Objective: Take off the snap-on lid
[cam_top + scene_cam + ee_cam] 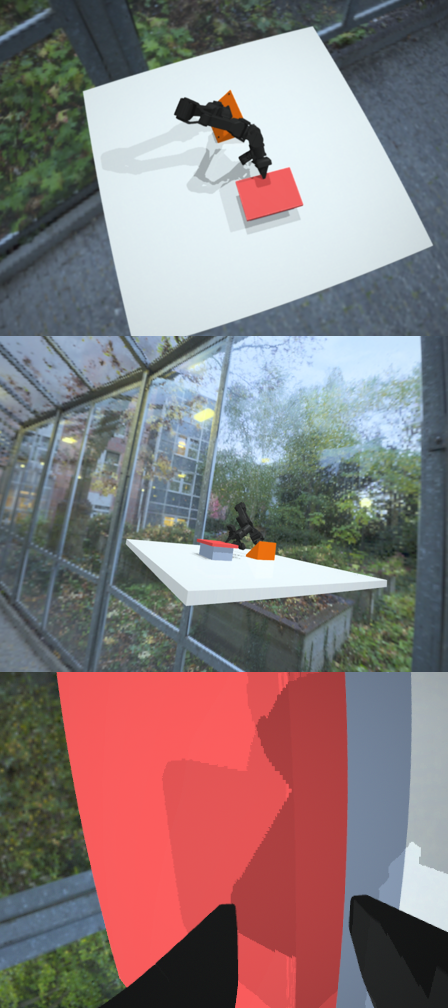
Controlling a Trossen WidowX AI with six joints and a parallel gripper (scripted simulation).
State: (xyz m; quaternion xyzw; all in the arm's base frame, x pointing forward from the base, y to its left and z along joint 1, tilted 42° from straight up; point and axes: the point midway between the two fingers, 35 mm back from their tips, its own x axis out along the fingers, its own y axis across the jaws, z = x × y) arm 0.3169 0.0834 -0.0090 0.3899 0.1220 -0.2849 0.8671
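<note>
The red lid lies 7 cm ahead of my gripper tip and 1 cm above it. The rest, counted from my gripper tip: grey storage box 7 cm ahead, 4 cm below.
</note>
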